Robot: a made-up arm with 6 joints. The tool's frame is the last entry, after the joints. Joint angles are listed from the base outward. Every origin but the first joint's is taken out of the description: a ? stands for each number. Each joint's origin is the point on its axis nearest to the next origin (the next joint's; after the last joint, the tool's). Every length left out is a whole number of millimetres.
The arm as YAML. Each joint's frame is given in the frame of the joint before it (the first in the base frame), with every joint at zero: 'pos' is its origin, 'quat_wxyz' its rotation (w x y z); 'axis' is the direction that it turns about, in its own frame. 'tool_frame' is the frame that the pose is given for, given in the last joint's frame.
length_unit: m
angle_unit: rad
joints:
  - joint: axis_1
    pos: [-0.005, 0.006, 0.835]
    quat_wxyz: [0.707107, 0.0, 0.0, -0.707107]
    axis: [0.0, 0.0, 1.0]
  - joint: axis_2
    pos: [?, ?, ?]
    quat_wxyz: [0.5, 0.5, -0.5, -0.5]
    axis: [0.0, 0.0, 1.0]
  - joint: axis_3
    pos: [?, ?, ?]
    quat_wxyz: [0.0, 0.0, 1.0, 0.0]
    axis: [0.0, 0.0, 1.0]
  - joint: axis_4
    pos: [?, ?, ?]
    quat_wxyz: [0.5, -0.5, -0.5, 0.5]
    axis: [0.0, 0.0, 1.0]
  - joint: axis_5
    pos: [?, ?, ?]
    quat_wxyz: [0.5, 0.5, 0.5, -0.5]
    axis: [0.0, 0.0, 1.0]
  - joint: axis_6
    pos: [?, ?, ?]
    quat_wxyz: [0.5, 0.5, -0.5, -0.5]
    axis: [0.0, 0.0, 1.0]
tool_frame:
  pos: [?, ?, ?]
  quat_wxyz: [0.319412, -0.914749, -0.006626, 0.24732]
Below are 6 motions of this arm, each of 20 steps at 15 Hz.
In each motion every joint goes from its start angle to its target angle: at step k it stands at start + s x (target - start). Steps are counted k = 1, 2, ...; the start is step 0. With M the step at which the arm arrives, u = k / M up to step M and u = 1 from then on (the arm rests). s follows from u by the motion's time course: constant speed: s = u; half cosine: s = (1 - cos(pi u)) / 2; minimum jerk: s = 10 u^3 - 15 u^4 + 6 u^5.
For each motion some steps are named. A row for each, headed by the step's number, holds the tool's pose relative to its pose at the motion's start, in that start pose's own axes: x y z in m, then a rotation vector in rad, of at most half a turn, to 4 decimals.
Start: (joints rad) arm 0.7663 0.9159 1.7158 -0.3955 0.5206 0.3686
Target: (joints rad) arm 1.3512 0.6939 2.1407 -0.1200 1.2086 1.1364
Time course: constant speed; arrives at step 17
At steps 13, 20:
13: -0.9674 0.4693 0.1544 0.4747 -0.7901 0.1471
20: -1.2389 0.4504 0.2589 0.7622 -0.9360 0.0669

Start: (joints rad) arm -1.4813 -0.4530 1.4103 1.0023 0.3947 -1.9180
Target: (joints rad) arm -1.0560 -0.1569 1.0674 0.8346 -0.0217 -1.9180
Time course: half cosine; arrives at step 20
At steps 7, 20:
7: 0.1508 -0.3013 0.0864 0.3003 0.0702 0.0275
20: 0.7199 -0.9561 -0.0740 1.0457 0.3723 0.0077

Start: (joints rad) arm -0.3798 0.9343 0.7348 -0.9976 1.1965 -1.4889
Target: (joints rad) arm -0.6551 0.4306 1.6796 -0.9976 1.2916 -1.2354
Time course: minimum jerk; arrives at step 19
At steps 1, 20:
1: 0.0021 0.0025 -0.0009 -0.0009 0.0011 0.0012
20: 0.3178 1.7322 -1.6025 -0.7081 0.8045 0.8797

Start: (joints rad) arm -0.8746 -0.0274 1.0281 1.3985 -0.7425 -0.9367
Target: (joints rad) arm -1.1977 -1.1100 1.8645 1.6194 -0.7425 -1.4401
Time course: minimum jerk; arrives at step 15
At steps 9, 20:
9: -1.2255 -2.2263 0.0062 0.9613 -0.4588 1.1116
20: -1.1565 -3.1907 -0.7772 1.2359 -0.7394 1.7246

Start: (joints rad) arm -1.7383 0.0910 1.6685 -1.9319 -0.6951 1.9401
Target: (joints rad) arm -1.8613 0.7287 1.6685 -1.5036 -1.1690 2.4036
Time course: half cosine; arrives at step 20
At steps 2, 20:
2: 0.0306 -0.0076 -0.0245 -0.0197 0.0076 -0.0117
20: 0.8182 -0.4535 -1.3088 -0.8208 0.3501 -0.1212

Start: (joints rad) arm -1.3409 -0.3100 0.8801 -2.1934 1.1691 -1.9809
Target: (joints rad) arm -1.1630 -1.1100 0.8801 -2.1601 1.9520 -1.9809
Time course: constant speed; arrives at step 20
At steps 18, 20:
18: 0.6822 -0.4153 -1.4877 0.0085 0.3987 0.5241
20: 0.7490 -0.3821 -1.6651 0.0025 0.4251 0.6010

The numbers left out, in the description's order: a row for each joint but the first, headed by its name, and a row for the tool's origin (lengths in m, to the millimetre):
axis_2: -0.021 0.243 0.0
axis_3: 0.018 1.182 0.0
axis_4: 1.286 0.244 0.0
axis_5: 0.013 0.003 0.0
axis_6: 0.086 0.023 0.0
tool: -0.007 -0.007 0.0

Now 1 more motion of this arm.
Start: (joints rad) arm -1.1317 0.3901 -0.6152 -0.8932 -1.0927 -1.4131
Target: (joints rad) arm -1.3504 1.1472 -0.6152 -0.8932 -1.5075 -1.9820
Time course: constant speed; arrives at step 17
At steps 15, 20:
15: -0.4726 0.5822 0.4738 1.1561 0.4791 0.3969
20: -0.5259 0.6270 0.5671 1.3180 0.5279 0.4406

